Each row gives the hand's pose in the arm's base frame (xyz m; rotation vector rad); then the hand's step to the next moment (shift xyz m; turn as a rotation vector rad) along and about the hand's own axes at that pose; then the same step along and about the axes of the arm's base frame.
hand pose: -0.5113 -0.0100 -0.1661 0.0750 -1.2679 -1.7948
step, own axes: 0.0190 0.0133 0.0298 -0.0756 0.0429 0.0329
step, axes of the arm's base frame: -0.0180 0.0075 0.0323 0.0545 0.0734 0.0168
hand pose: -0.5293 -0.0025 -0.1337 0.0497 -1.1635 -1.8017
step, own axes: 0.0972 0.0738 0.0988 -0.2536 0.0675 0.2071
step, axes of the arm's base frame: -0.0501 -0.0095 0.1485 0.0834 0.3192 0.0538
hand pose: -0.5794 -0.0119 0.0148 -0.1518 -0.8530 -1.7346
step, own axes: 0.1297 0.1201 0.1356 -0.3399 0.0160 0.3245
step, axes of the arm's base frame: 0.0175 -0.0313 0.2199 0.0313 0.4636 0.0719
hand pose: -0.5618 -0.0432 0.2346 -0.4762 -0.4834 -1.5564
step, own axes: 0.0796 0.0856 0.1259 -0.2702 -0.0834 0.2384
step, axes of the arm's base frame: 0.0834 0.0038 0.1501 -0.0713 0.3608 0.0396
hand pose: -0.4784 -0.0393 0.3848 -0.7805 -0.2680 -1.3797
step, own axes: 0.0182 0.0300 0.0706 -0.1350 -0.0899 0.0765
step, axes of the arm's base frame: 0.0508 0.0304 0.0521 -0.0924 0.1536 0.0051
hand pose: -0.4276 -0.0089 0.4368 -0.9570 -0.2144 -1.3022
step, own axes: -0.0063 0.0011 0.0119 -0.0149 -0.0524 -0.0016
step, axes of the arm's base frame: 0.0034 0.0128 0.0029 -0.0512 0.0117 0.0145
